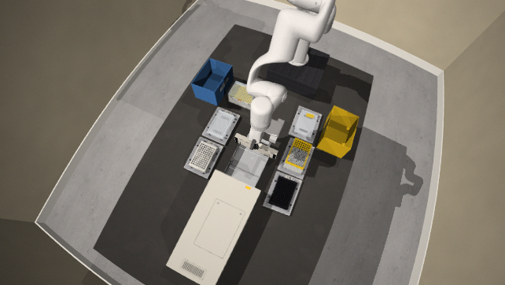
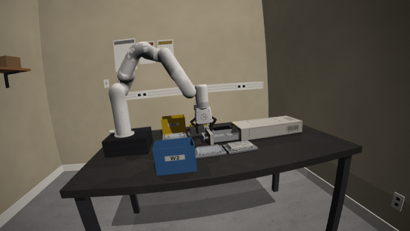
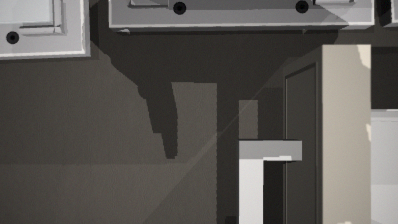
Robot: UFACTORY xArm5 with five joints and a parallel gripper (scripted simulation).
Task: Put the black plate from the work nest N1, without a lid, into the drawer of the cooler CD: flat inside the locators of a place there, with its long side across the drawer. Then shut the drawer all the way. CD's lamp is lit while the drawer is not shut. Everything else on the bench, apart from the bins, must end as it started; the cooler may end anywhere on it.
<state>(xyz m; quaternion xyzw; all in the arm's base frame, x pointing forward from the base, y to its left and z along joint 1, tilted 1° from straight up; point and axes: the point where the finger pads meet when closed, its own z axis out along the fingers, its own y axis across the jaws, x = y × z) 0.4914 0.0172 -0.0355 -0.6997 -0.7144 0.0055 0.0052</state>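
My hand is 160 mm short of the black plate, 190 mm to the right of it and 50 mm above it. Also, from my hand: clear plate: 10 mm behind, 200 mm to the right, 50 mm below; then work nest N1: 160 mm ahead, 190 mm to the left, 60 mm below; then drawer: 130 mm ahead, 30 mm below.
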